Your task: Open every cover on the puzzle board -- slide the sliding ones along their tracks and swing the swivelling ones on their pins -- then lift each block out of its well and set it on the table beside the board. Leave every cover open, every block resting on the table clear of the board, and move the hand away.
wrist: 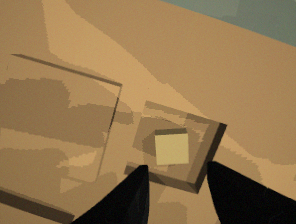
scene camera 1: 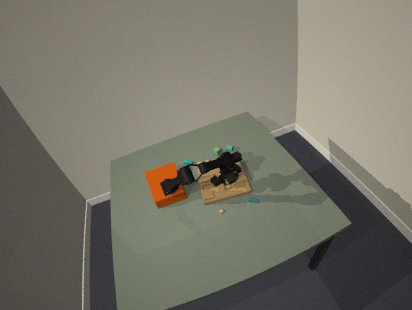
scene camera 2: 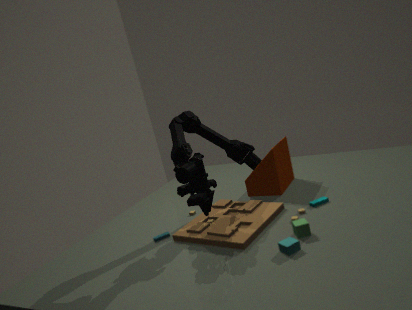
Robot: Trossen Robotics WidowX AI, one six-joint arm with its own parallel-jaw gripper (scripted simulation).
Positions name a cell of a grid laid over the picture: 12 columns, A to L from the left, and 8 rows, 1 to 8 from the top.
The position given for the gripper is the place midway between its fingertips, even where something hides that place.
Observation:
In view: the gripper (scene camera 2: G6) and a wooden puzzle board (scene camera 2: H6).
The gripper is seen too in the wrist view (wrist: H7).

